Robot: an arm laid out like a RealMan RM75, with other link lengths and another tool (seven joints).
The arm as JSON. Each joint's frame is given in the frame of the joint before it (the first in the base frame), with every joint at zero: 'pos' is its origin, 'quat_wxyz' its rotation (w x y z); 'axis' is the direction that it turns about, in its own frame. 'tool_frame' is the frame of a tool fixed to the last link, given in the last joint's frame.
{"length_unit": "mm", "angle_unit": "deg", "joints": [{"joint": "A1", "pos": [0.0, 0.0, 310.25], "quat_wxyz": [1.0, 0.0, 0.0, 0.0], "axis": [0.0, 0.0, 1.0]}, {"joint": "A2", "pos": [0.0, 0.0, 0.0], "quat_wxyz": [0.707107, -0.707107, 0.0, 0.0], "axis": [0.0, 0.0, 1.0]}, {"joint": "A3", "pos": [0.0, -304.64, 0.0], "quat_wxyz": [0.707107, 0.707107, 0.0, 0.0], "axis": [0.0, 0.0, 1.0]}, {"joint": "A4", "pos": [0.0, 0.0, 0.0], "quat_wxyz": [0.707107, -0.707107, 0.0, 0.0], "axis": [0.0, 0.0, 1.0]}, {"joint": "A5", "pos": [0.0, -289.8, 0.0], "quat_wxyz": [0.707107, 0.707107, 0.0, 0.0], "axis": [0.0, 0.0, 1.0]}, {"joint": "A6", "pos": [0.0, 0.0, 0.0], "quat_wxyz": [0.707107, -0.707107, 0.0, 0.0], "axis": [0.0, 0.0, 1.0]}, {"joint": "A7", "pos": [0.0, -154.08, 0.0], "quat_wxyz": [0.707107, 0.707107, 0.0, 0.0], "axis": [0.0, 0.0, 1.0]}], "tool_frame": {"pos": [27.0, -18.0, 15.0], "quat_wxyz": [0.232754, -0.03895, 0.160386, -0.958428]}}
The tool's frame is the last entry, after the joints.
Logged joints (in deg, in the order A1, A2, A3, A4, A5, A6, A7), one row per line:
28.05, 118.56, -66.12, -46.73, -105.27, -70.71, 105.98
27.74, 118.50, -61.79, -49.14, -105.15, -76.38, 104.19
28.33, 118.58, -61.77, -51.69, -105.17, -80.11, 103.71
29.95, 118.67, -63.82, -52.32, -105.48, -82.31, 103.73
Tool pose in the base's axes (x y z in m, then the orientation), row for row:
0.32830, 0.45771, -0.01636, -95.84, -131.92, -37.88
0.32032, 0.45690, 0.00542, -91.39, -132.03, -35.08
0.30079, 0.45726, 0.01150, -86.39, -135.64, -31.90
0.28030, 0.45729, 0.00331, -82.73, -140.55, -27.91
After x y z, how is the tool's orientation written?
As a rotation vector, in degrees.
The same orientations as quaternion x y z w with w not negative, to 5 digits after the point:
-0.56906, -0.78329, -0.22492, 0.10973
-0.55086, -0.79582, -0.21145, 0.13605
-0.52177, -0.81923, -0.19267, 0.13962
-0.49598, -0.84261, -0.16732, 0.12653

